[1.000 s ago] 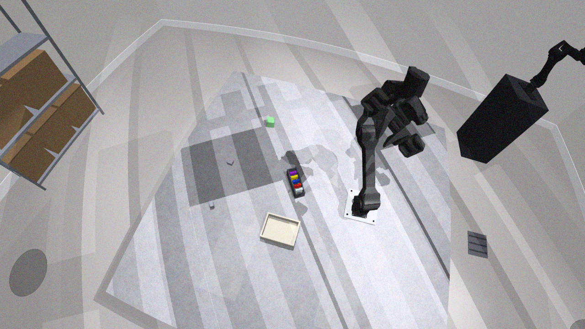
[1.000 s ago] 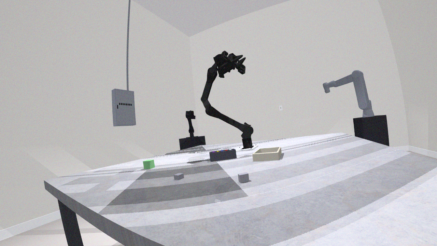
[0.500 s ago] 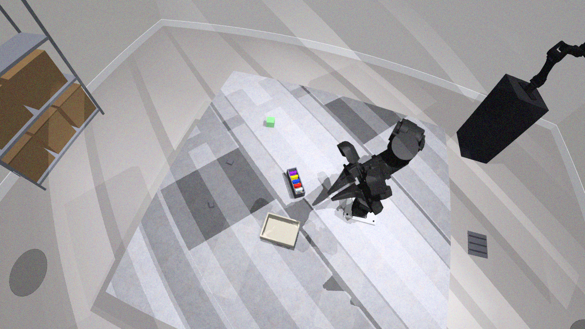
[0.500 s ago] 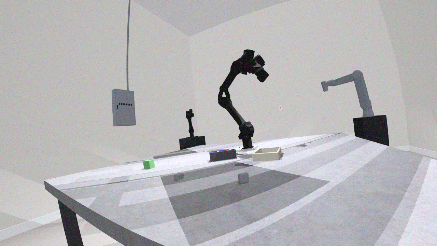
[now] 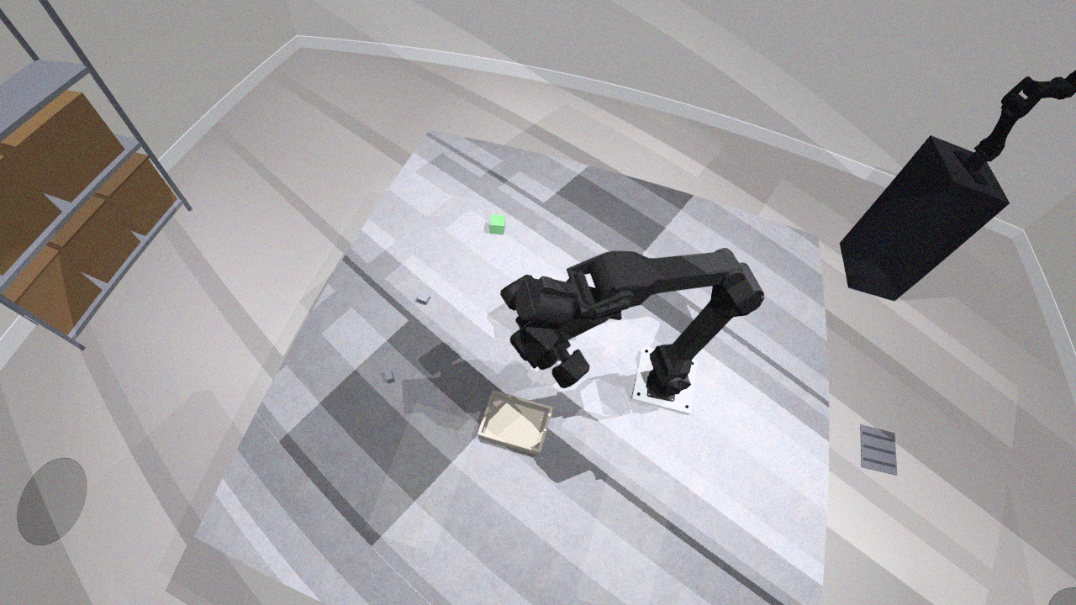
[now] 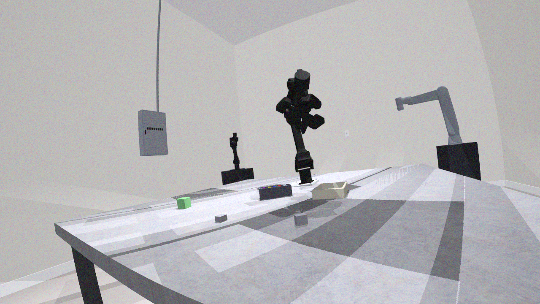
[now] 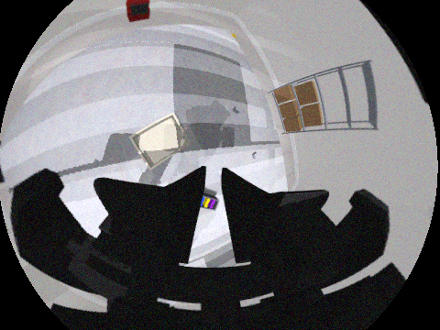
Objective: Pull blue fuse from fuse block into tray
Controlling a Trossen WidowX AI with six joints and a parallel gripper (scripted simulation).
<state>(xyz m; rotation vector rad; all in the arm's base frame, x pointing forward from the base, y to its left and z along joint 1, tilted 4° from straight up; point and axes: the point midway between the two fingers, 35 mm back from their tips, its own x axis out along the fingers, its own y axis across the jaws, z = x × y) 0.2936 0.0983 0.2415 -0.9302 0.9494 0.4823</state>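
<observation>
My gripper tip is 20 mm past the cream tray, 80 mm to the right of it and 220 mm above it.
</observation>
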